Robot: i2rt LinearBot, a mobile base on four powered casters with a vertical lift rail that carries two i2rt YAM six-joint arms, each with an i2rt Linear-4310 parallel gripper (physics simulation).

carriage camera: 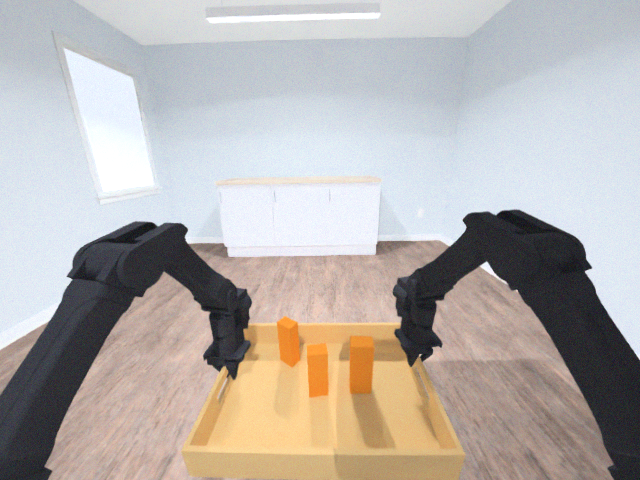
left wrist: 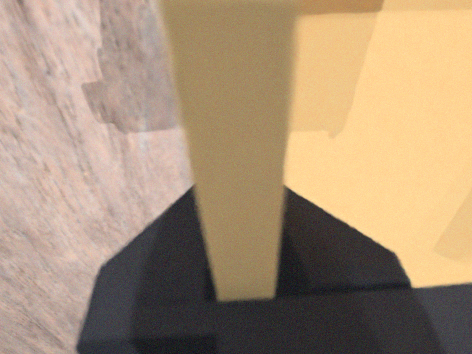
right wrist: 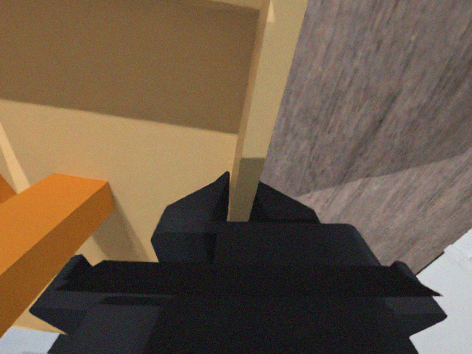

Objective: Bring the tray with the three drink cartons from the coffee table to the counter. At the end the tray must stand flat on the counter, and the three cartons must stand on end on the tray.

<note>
In view: the left gripper (carriage camera: 232,378), the right gripper (carriage camera: 412,364) and a tan wooden tray (carriage camera: 265,416).
The tan wooden tray shows as well in the left wrist view (left wrist: 357,113) and in the right wrist view (right wrist: 159,106). The left gripper is seen too in the left wrist view (left wrist: 231,168). The right gripper is seen too in the right wrist view (right wrist: 237,178).
</note>
